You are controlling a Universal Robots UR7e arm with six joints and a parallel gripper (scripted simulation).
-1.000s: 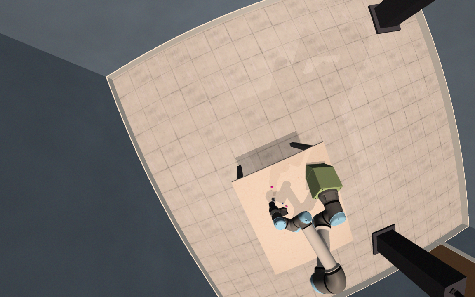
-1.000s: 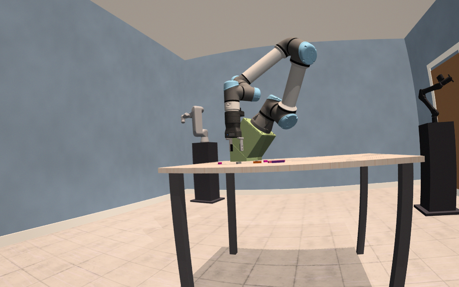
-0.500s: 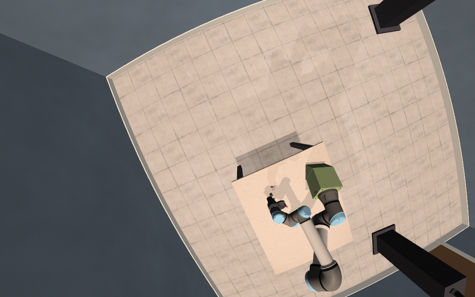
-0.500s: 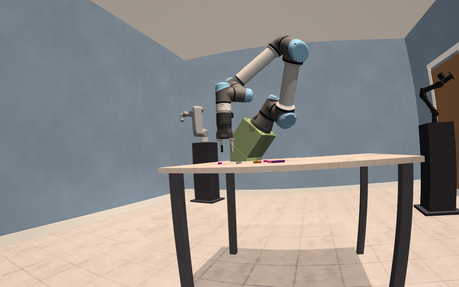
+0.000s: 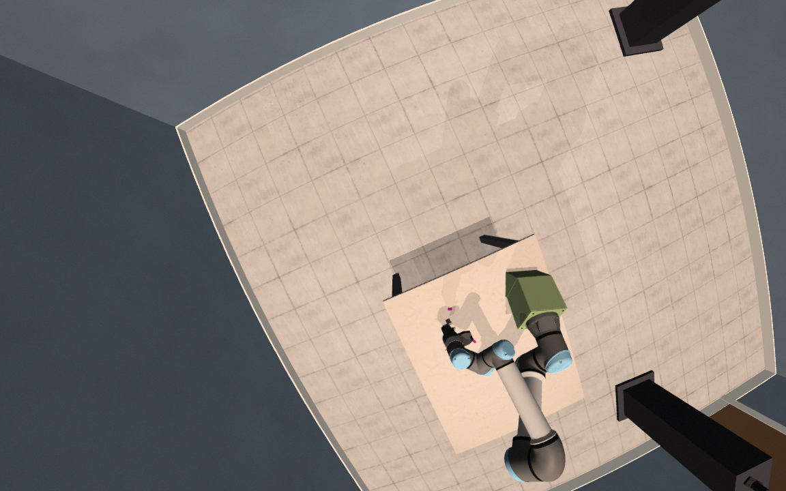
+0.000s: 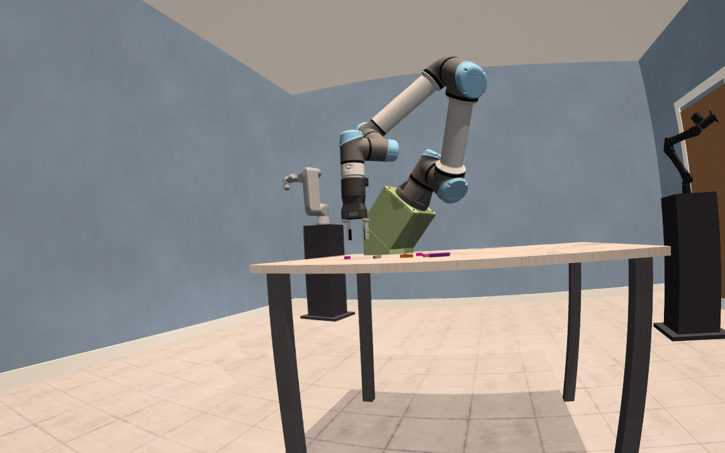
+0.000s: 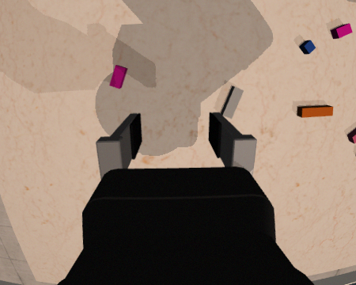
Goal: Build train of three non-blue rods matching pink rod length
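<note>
My gripper is now 12 cm to the right of the small blue rod, 9 cm past it and 7 cm above it. From my hand the other things lie so: orange rod: 15 cm to the left, 7 cm below, 2 cm behind; then grey rod: 7 cm below, 6 cm to the left, 2 cm behind; then pink rod: 25 cm to the left, 7 cm below, 3 cm behind.
</note>
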